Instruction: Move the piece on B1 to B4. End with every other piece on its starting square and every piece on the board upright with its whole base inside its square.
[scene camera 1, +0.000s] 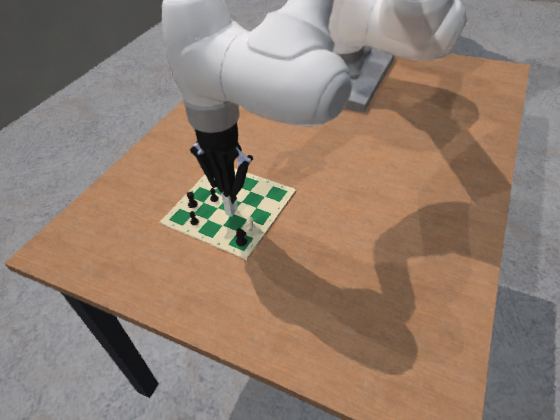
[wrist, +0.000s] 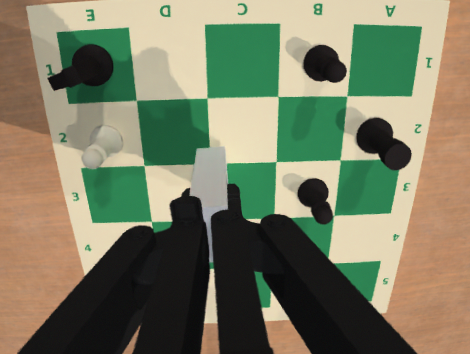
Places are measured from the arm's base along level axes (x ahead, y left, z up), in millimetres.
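Where they show: gripper, fingertip midpoint: (scene camera 1: 231, 211) (wrist: 213, 169).
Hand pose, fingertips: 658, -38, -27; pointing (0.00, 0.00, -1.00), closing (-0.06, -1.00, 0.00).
Observation:
Each offset is from my fingertips to the centre of the thing, as dx, dy, dz. "*": to the spot under its first point.
A black pawn {+50, -65, +10} (scene camera 1: 194, 218) (wrist: 321, 62) stands upright on B1 of the green and cream board {* +92, +76, -5} (scene camera 1: 246, 254) (wrist: 115, 12). The green B4 square {* -63, -61, -5} (wrist: 321, 240) is partly hidden by the fingers in the wrist view. My gripper (scene camera 1: 230, 206) (wrist: 213, 169) is shut and empty, its tips over the middle of the board around C3 and D3 in the wrist view. How high the tips are is hard to tell.
A black pawn {-26, -57, +10} (scene camera 1: 214, 195) (wrist: 313, 192) stands on B3, between B1 and B4. A taller black piece {+6, -94, +11} (scene camera 1: 192, 200) (wrist: 375, 135) is on A2, a white pawn {+24, +57, +10} (scene camera 1: 251, 223) (wrist: 106, 140) on E2, another black piece {+66, +54, +14} (scene camera 1: 241, 237) (wrist: 92, 65) on E1. Fingers hide much of rows 4 and 5.

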